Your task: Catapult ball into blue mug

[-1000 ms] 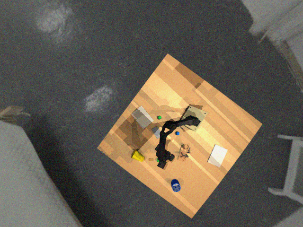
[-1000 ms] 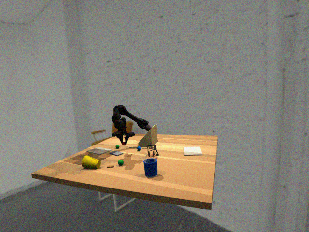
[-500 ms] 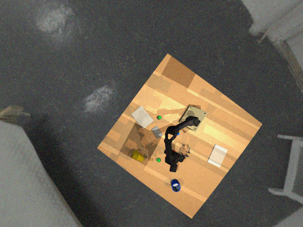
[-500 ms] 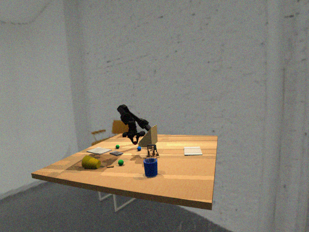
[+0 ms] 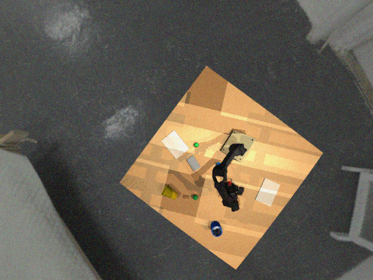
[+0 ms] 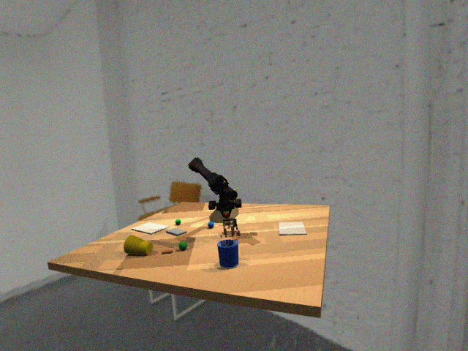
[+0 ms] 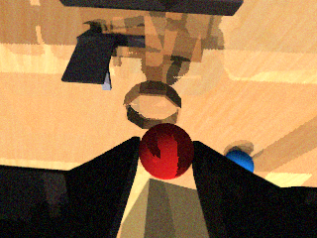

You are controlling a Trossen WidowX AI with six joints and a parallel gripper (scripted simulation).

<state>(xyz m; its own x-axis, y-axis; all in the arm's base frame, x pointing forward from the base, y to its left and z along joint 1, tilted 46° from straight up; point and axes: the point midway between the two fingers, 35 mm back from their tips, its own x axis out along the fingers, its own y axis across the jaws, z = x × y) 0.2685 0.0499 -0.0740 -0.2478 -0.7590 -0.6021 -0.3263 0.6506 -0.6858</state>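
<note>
Now: gripper tip 5 cm short of the catapult, 5 cm above it and 4 cm to the right of it. Also, from my gripper tip: blue ball: 14 cm to the right, 8 cm below, 7 cm behind; then red ball: 1 cm above; then grey slab: 32 cm to the right, 9 cm below, 5 cm ahead.
</note>
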